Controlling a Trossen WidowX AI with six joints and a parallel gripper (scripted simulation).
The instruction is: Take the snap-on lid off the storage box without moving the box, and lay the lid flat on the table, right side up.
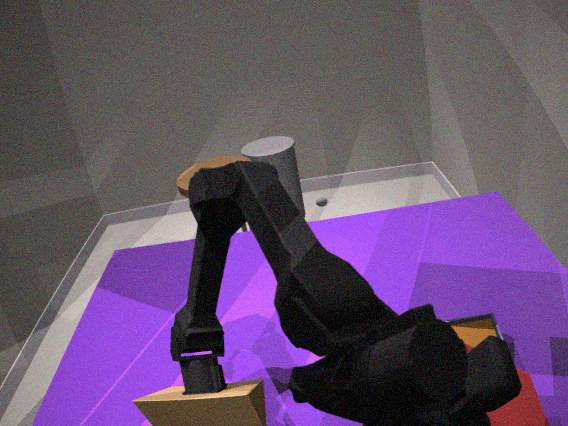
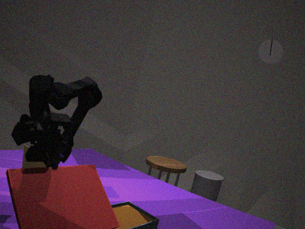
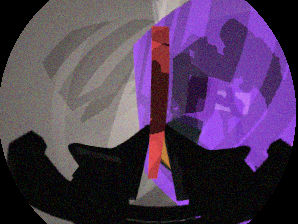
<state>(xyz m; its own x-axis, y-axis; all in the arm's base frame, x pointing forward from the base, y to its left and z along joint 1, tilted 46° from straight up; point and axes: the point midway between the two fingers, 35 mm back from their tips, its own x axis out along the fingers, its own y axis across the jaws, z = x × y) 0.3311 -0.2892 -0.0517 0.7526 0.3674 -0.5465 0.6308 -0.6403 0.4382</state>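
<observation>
Now: gripper tip 60 mm short of the red lid, 10 mm to the left of it and 50 mm above it. Also, from my gripper tip: storage box (90 mm ahead, 180 mm to the left, 180 mm below).
</observation>
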